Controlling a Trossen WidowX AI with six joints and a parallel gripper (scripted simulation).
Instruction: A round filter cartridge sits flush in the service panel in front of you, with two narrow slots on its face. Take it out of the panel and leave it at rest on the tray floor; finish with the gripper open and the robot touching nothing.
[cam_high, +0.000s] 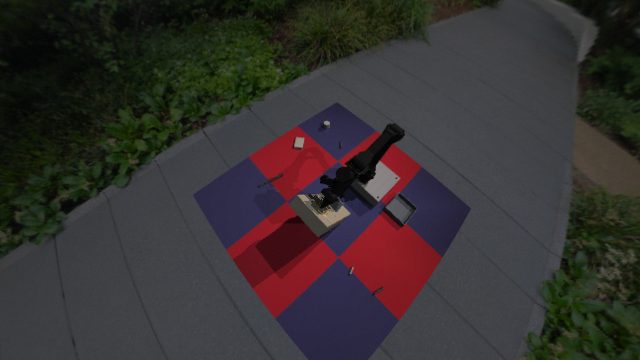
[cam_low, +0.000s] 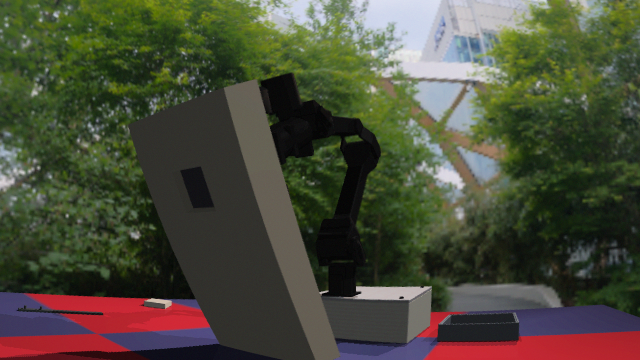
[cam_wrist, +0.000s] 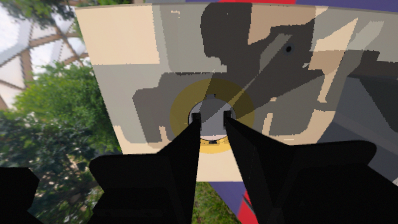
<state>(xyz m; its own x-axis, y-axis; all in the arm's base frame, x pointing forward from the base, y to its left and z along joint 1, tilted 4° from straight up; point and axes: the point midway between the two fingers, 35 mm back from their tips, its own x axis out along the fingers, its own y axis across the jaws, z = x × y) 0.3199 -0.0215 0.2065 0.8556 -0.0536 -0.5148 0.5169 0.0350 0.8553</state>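
My gripper tip is 10 mm short of the round grey filter cartridge and 10 mm above it. From my gripper tip the other things lie so: dark grey tray: 400 mm behind, 310 mm to the left, 240 mm below; small tan block: 310 mm behind, 490 mm to the right, 240 mm below; tan service panel: 30 mm behind, 80 mm below.
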